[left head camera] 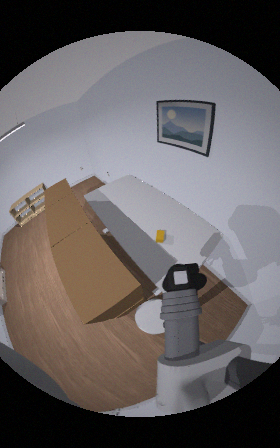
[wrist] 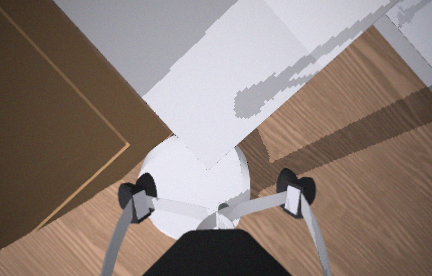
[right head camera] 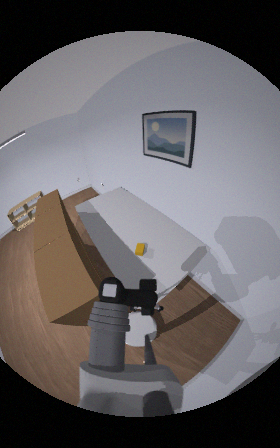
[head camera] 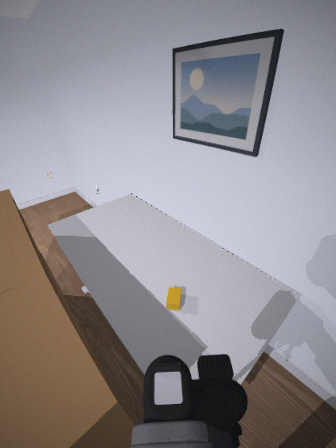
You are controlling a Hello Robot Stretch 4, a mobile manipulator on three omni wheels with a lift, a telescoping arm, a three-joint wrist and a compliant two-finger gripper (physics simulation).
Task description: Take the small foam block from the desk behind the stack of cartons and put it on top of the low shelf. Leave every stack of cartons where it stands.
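Frame: origin at the robot's base, x ahead, y left, z up, level; millimetres.
Seen in the pictures: gripper, fingertip midpoint: (wrist: 216,186); robot's base, link origin: (left head camera: 153,315) (wrist: 198,177) (right head camera: 137,327).
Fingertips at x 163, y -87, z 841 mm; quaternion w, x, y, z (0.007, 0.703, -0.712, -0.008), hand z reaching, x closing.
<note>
Offsets run from my fingertips to a thing's top centre. Level surfaces: height alone.
The yellow foam block @[dx +480, dy +50, dz -104 mm] (head camera: 174,298) (left head camera: 160,235) (right head camera: 140,249) lies on the white desk @[dz -149 mm] (head camera: 150,240) (left head camera: 135,200) (right head camera: 130,215) (wrist: 200,100), near the edge of its shaded part. It does not show in the wrist view. Brown cartons @[dx +103, dy +440, dz +211 mm] (head camera: 40,320) (left head camera: 95,270) (right head camera: 60,270) (wrist: 50,125) stand in a row along the desk's left side. My gripper (wrist: 216,186) is open and empty, its fingers wide apart, high above the near corner of the desk. In the head views its dark wrist is nearer than the block and mostly hides the fingers. A light wooden shelf @[dz -261 mm] (left head camera: 28,194) stands at the far left.
A white round object (left head camera: 149,317) (right head camera: 141,330) (wrist: 190,170) stands on the floor at the desk's near corner, close to the cartons. A framed picture (head camera: 217,95) (left head camera: 185,125) (right head camera: 169,137) hangs on the wall behind the desk. Wooden floor shows right of the desk.
</note>
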